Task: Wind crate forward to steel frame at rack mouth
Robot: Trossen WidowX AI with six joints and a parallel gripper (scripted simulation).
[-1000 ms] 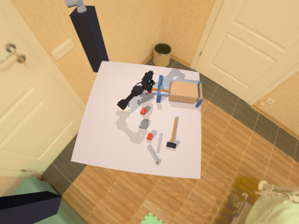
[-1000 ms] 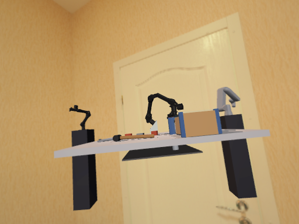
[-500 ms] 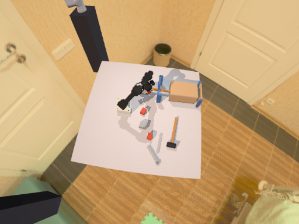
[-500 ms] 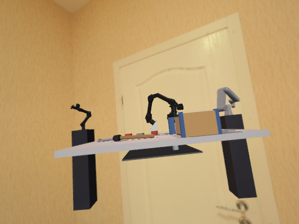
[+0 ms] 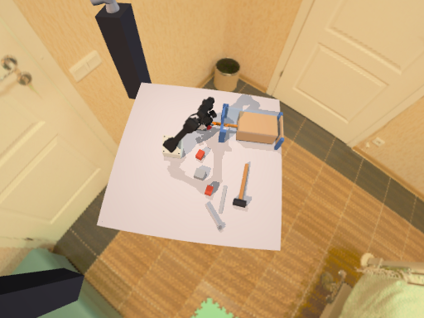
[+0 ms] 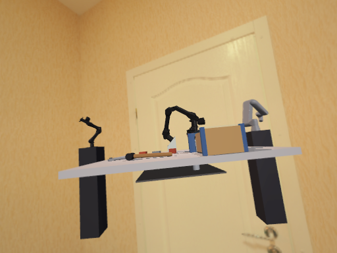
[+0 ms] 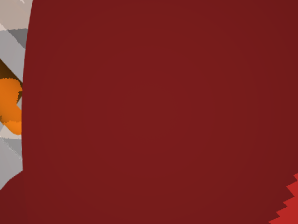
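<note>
Now: the winch handle 20 mm above my gripper tip, 10 mm to the right of it and 10 mm ahead of it. Round my gripper tip: red knob: 50 mm above, 40 mm to the right, 30 mm ahead; then blue frame: 130 mm ahead, 50 mm to the left, 20 mm above; then white winch: 60 mm below, 40 mm behind, 30 mm to the left.
</note>
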